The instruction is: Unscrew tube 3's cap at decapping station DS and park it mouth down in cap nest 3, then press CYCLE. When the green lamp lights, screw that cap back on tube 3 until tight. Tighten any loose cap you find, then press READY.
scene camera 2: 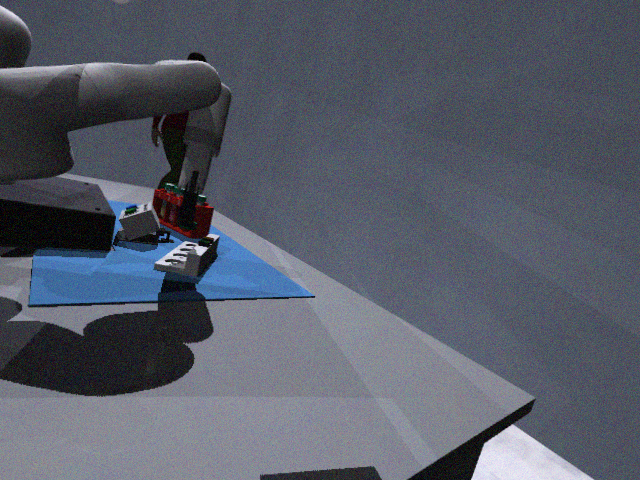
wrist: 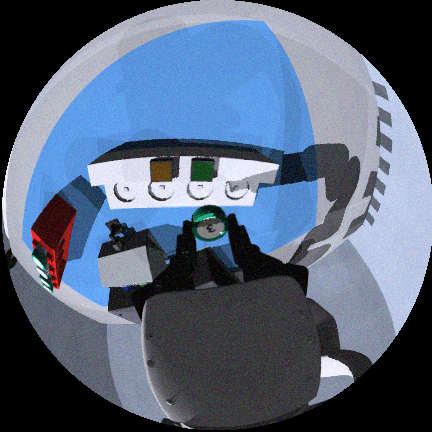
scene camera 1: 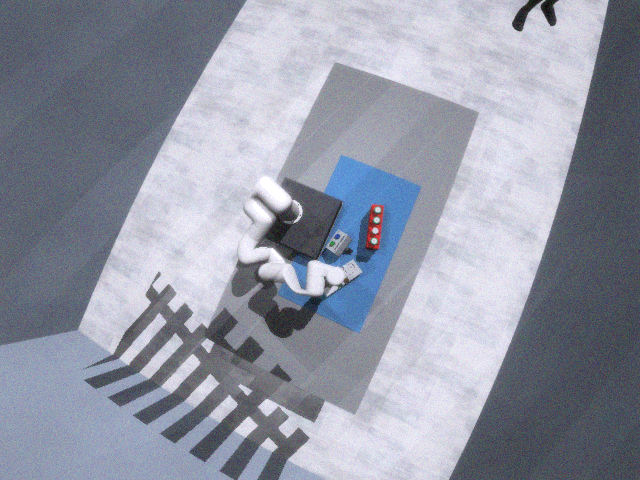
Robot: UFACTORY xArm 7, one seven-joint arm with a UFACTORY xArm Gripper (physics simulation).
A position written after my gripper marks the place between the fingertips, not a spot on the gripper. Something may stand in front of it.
In view: my gripper (wrist: 209, 227), a grey control box (wrist: 136, 258) and a blue mat (scene camera 2: 60, 276).
The blue mat also shows in the wrist view (wrist: 229, 84) and in scene camera 1 (scene camera 1: 358, 185).
